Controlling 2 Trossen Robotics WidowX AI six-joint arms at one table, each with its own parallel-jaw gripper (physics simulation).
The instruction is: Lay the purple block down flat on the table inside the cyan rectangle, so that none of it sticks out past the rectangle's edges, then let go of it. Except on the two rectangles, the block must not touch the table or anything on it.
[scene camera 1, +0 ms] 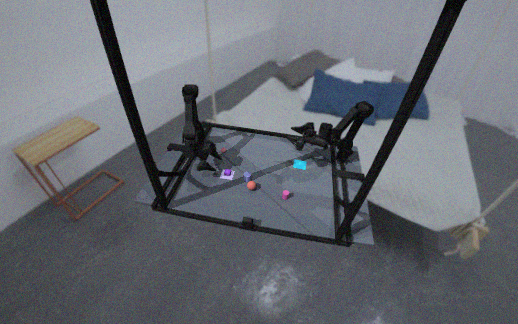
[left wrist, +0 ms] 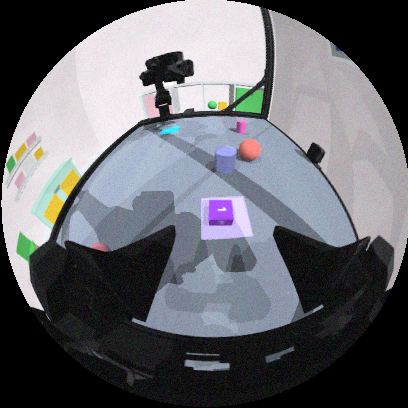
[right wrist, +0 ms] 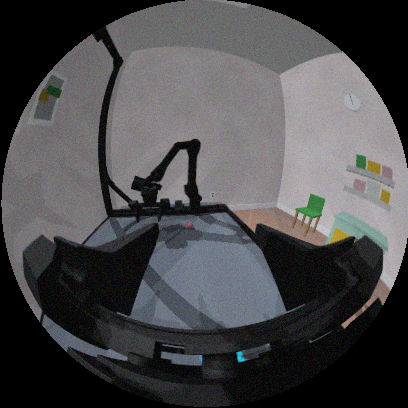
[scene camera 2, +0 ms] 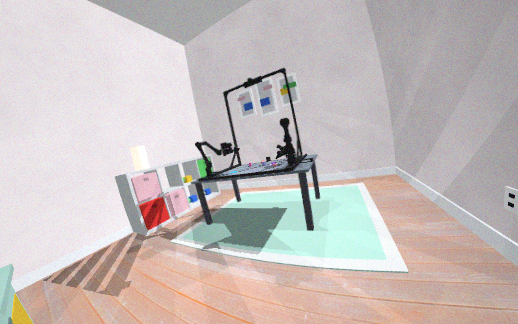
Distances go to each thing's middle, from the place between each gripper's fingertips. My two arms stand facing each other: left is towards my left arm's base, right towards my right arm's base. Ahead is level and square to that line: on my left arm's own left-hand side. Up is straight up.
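Lilac rectangle [left wrist: 240, 227]: 60 mm below my left hand, 50 mm to the right of it, 10 mm behind it.
Lilac rectangle again: 23 cm below my right hand, 31 cm to the left of it, 15 cm behind it.
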